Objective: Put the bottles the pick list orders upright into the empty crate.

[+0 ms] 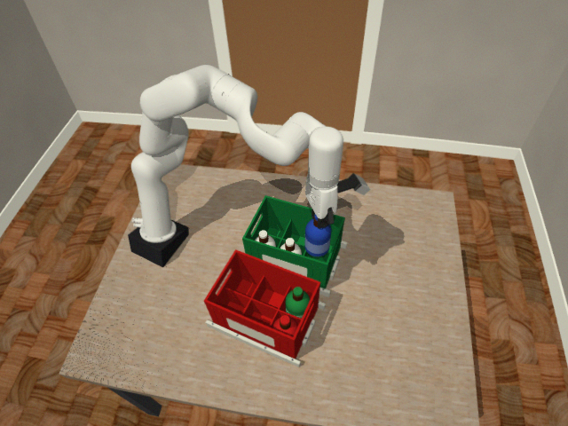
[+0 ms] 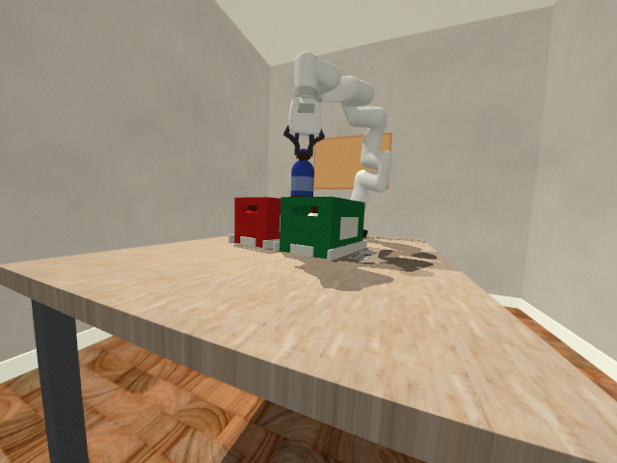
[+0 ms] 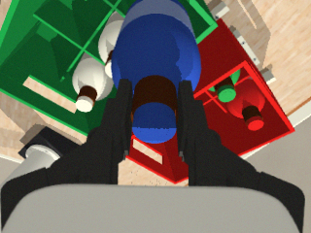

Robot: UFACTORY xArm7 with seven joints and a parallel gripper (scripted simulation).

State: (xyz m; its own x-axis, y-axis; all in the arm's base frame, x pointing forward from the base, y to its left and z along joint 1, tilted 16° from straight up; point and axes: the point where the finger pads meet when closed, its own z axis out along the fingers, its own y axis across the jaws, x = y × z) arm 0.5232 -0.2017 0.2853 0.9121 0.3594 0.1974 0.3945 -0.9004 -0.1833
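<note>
My gripper is now 70 mm above the blue-labelled bottle. The rest, counted from my hand: white-labelled bottle 90 mm behind, 20 mm to the left, 230 mm below; green crate 70 mm behind, 70 mm to the left, 240 mm below; green-labelled bottle 60 mm behind, 140 mm to the right, 230 mm below.
</note>
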